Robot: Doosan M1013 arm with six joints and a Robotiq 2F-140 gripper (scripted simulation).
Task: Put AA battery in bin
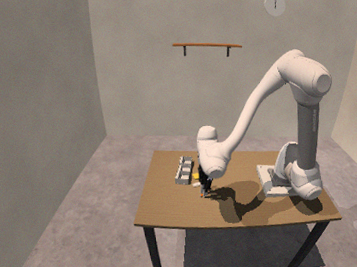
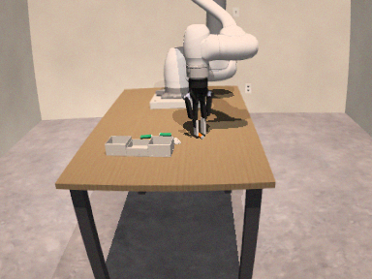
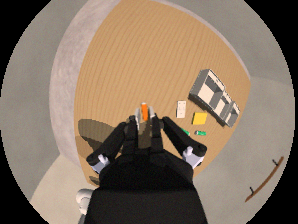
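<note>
Right now the orange-and-white AA battery is 4 cm below my hand. Round my hand: small white piece: 9 cm to the right, 5 cm ahead, 4 cm below; then green AA battery: 14 cm to the right, 4 cm below, 1 cm behind; then yellow block: 17 cm to the right, 5 cm ahead, 4 cm below.
</note>
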